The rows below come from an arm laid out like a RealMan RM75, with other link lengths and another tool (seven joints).
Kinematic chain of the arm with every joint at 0, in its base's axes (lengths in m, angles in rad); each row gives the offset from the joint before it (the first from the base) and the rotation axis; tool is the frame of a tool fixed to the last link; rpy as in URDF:
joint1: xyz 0 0 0.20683 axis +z
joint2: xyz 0 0 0 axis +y
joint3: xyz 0 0 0.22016 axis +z
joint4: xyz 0 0 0 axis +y
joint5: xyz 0 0 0.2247 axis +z
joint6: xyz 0 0 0 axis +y
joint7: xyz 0 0 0.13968 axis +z
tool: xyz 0.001 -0.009 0.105 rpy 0 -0.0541 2.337
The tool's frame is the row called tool.
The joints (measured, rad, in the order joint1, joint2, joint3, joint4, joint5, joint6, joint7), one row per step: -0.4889 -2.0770 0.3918 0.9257 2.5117 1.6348 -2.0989; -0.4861 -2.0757 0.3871 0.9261 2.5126 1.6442 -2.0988; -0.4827 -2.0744 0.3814 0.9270 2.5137 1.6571 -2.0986; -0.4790 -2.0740 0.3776 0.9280 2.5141 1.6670 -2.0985; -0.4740 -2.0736 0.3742 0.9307 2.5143 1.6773 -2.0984; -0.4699 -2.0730 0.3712 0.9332 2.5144 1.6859 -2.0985; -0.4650 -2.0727 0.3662 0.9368 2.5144 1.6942 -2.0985; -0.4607 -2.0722 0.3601 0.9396 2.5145 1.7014 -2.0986
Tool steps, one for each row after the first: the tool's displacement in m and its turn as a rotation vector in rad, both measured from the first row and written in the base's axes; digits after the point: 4 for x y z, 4 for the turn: -0.0002 -0.0022 0.0005 -0.0033 -0.0054 0.0029; -0.0002 -0.0052 0.0010 -0.0083 -0.0127 0.0057; -0.0003 -0.0078 0.0011 -0.0124 -0.0188 0.0085; -0.0007 -0.0107 0.0017 -0.0159 -0.0238 0.0117; -0.0011 -0.0129 0.0023 -0.0184 -0.0278 0.0143; -0.0019 -0.0152 0.0034 -0.0185 -0.0319 0.0184; -0.0027 -0.0172 0.0046 -0.0173 -0.0361 0.0229
